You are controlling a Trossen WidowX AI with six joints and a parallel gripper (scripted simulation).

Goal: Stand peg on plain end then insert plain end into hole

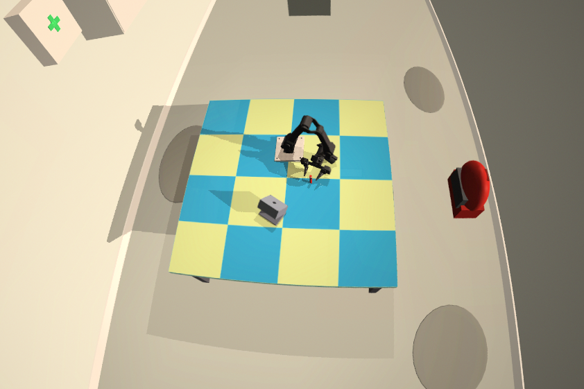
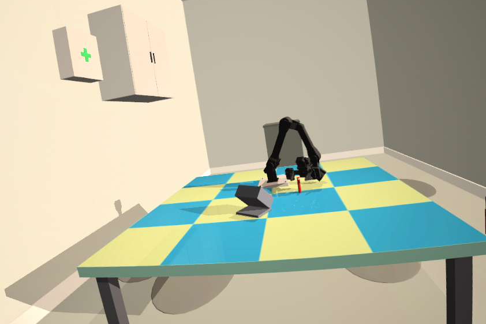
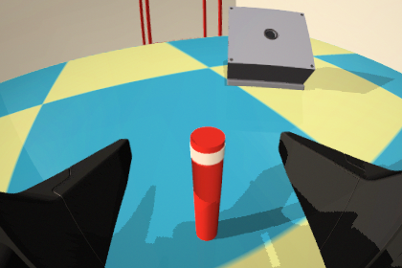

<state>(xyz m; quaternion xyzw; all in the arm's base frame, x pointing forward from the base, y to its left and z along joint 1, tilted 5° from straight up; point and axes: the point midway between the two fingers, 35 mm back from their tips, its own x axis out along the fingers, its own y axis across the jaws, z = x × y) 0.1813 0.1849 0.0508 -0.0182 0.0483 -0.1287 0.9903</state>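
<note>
The red peg lies 10 mm behind my gripper tip and 10 mm below it. The rest, counted from my gripper tip: grey sloped panel (210 mm ahead, 180 mm to the right).
</note>
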